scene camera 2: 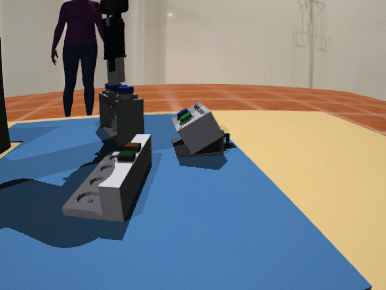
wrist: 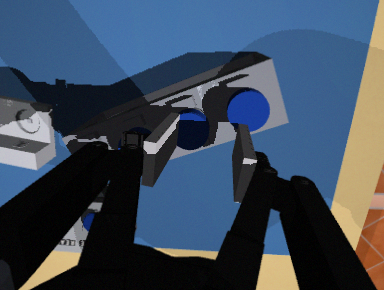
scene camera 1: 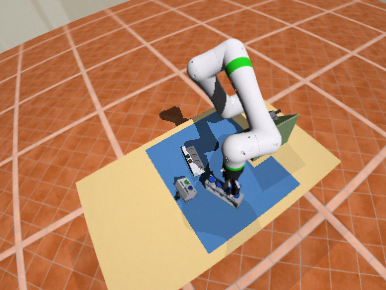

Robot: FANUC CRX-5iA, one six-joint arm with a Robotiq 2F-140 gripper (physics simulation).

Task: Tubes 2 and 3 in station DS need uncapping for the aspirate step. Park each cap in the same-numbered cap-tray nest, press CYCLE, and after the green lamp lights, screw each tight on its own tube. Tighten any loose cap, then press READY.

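Frame: origin at the arm's base, x ahead, y left, z up, level; centimetres.
Where they show: gripper, between the fingertips: (scene camera 2: pixel 116 83) (wrist: pixel 206 135) (scene camera 1: pixel 229 191).
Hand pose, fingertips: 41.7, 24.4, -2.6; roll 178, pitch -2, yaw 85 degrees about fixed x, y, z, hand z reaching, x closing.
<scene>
After its pixels a point has its place, as x, y, z.
The grey tube rack of station DS (scene camera 1: pixel 224 194) @[44.2, 23.5, -5.4] (scene camera 2: pixel 131 117) @[47.0, 10.4, -8.9] (wrist: pixel 274 95) @[38.5, 30.1, -5.2] stands on the blue mat with blue caps in a row. The end cap (wrist: pixel 248 110) @[39.3, 27.7, -2.6] is clear of the fingers; the cap beside it (wrist: pixel 191 129) @[41.2, 23.1, -2.6] is partly in shadow and shows between them. My gripper (scene camera 1: pixel 233 190) @[41.7, 24.4, -2.6] (scene camera 2: pixel 116 83) @[41.7, 24.4, -2.6] (wrist: pixel 206 135) @[41.7, 24.4, -2.6] is open and empty, low over the rack, fingers pointing down. Whether the tips reach beside the cap is unclear. The white cap tray (scene camera 1: pixel 195 162) @[44.7, -6.6, -13.9] (scene camera 2: pixel 137 172) @[49.9, -11.3, -12.3] (wrist: pixel 22 156) @[49.5, -0.6, -10.2] has round nests; those visible in scene camera 2 hold no cap. Tube numbers are unreadable.
A tilted grey button box (scene camera 1: pixel 185 190) @[61.1, 9.8, -6.5] (scene camera 2: pixel 200 132) @[60.4, 1.4, -10.2] has a green and a blue button and stands beside the rack and tray. The tray carries a green block (scene camera 2: pixel 126 156) @[48.6, -12.8, -9.4] and an amber block (scene camera 2: pixel 132 146) @[49.1, -8.4, -9.4]. A green panel (scene camera 1: pixel 290 131) @[-13.9, 12.5, -2.2] stands upright near the arm.
</scene>
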